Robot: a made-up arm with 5 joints.
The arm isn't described. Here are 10 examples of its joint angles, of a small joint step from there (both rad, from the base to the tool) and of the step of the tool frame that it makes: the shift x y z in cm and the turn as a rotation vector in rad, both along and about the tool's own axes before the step.
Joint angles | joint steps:
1: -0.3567 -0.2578 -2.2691 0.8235 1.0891 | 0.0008 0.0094 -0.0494 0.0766 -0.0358
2: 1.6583 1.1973 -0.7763 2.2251 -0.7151 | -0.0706 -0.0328 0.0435 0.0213 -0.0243
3: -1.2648 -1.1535 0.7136 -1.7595 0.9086 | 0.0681 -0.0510 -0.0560 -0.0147 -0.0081
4: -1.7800 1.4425 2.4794 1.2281 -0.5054 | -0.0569 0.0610 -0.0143 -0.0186 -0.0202
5: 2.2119 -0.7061 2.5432 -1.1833 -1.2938 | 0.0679 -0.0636 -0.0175 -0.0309 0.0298
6: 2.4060 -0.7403 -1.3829 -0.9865 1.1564 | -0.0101 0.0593 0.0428 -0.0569 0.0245
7: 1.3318 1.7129 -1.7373 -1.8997 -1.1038 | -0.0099 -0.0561 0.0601 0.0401 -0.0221
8: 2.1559 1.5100 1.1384 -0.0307 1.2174 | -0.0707 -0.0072 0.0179 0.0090 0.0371
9: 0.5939 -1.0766 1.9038 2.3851 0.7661 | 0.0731 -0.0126 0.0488 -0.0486 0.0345
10: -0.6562 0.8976 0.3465 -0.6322 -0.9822 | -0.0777 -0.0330 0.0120 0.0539 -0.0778
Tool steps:
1: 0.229 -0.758 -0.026 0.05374 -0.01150 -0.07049
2: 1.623 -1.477 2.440 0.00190 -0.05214 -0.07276
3: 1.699 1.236 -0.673 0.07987 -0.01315 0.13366
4: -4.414 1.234 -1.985 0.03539 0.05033 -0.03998
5: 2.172 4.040 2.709 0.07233 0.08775 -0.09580
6: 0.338 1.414 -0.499 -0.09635 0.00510 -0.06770
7: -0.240 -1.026 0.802 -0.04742 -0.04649 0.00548
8: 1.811 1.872 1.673 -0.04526 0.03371 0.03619
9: 1.847 -2.835 -0.749 -0.06736 0.03292 0.01845
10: 2.849 -0.452 -0.344 -0.05406 -0.04391 0.03407
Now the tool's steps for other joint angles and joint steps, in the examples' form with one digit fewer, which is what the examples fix.
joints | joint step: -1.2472 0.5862 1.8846 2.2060 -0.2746 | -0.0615 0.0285 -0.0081 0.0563 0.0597
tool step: -4.11 1.87 -0.87 0.0000 0.1161 -0.0106
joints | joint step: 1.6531 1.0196 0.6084 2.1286 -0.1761 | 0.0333 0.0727 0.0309 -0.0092 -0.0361
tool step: -1.06 0.13 -0.30 0.0487 0.0431 0.0128
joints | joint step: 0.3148 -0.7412 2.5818 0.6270 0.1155 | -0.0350 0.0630 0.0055 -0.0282 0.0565
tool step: 1.71 2.37 -1.07 0.0619 -0.0008 0.0146
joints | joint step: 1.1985 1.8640 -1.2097 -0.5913 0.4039 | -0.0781 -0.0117 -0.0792 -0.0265 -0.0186
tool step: -0.80 1.38 2.54 0.0028 0.1088 0.0128
